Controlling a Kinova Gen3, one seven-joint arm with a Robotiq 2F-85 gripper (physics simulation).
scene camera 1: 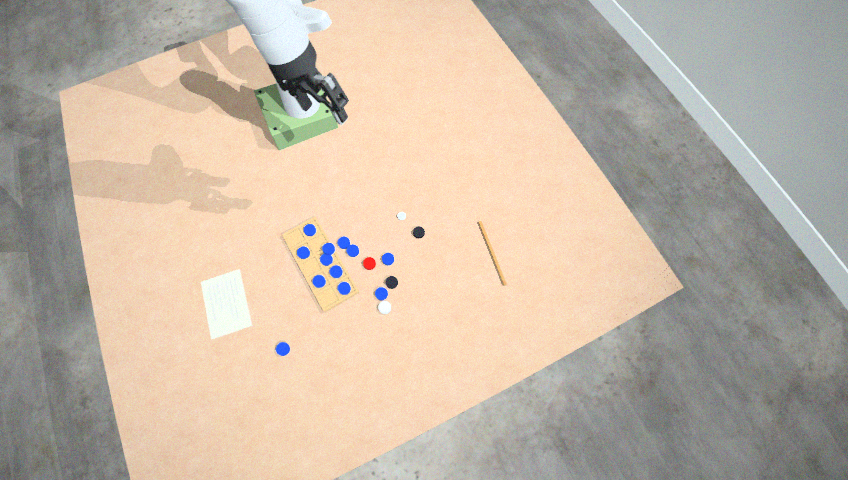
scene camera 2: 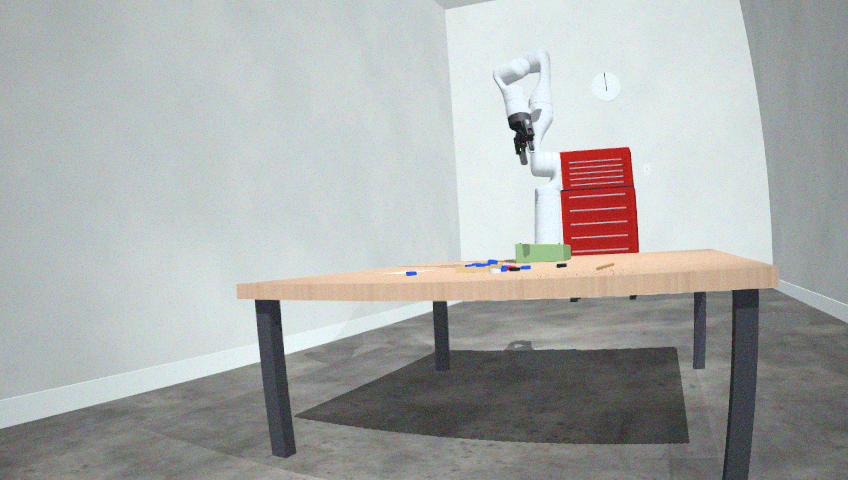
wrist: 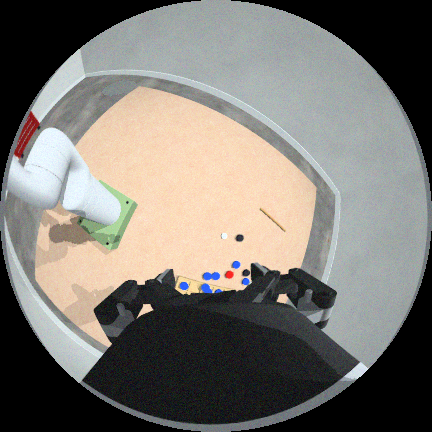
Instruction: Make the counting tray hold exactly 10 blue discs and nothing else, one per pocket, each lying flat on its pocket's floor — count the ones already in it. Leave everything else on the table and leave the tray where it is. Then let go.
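Observation:
The counting tray (scene camera 1: 326, 296) (scene camera 2: 468, 270) (wrist: 194, 286) has two rows of pockets. Blue discs sit in several pockets. One blue disc (scene camera 1: 328, 248) (wrist: 205, 287) sits raised near the right wall, overlapping the blue disc (scene camera 1: 326, 259) beside it. Loose blue discs lie outside: two close together (scene camera 1: 343, 242) (scene camera 1: 352, 251) just right of the tray, one (scene camera 1: 387, 259) beyond the red disc, one (scene camera 1: 381, 293) between a black and a white disc, and one (scene camera 1: 282, 349) (scene camera 2: 411, 273) below the tray. My gripper (scene camera 1: 324, 113) (scene camera 2: 527, 155) (wrist: 212, 274) is open and empty, high above the table. The wrist view hides part of the tray.
A red disc (scene camera 1: 369, 263) (wrist: 229, 274), black discs (scene camera 1: 418, 231) (scene camera 1: 391, 282) and white discs (scene camera 1: 401, 215) (scene camera 1: 384, 307) lie right of the tray. A wooden stick (scene camera 1: 492, 254) (wrist: 272, 220) lies farther right, a paper sheet (scene camera 1: 226, 304) left. The green base block (scene camera 1: 306, 133) (scene camera 2: 542, 253) stands at the back.

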